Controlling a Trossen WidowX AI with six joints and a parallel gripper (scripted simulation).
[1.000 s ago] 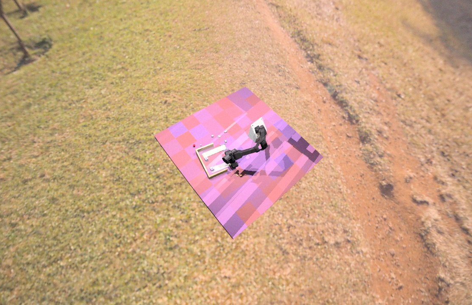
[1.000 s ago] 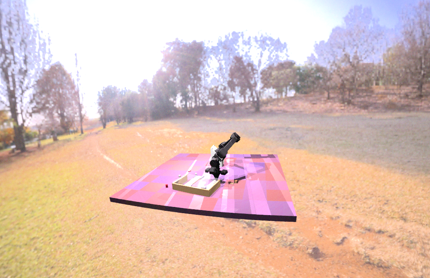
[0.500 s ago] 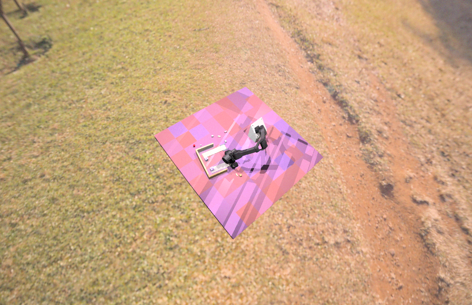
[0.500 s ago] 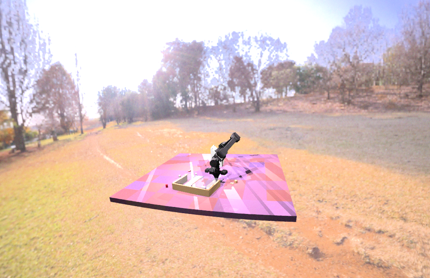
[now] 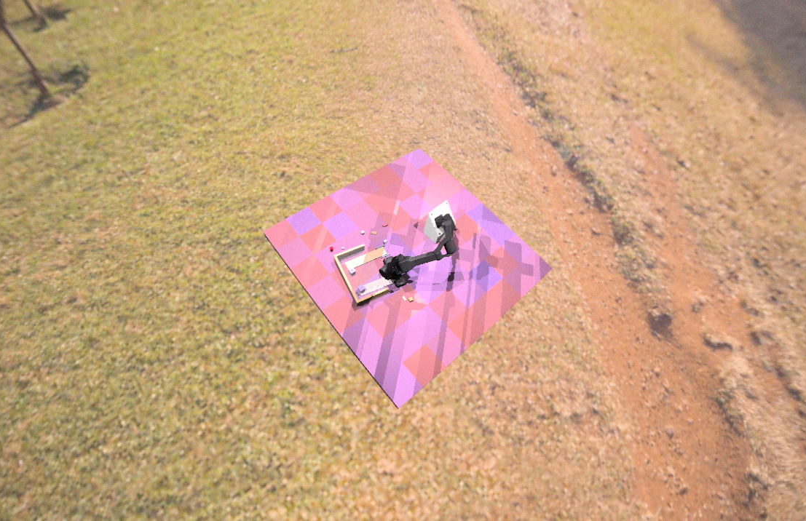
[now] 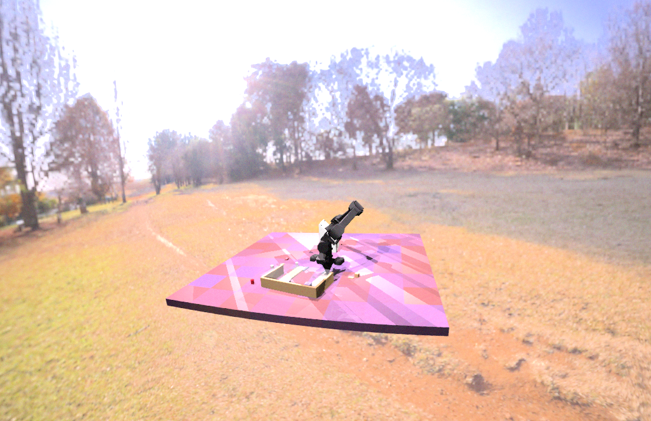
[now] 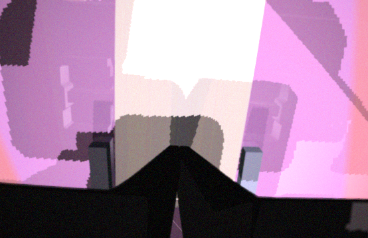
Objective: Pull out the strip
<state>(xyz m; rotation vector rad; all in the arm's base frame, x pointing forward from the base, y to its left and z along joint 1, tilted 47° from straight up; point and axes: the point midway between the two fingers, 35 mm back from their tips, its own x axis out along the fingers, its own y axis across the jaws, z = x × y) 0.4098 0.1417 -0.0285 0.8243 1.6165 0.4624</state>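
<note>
The pale strip lies 90 mm ahead of my gripper tip and 20 mm to the right of it.
</note>
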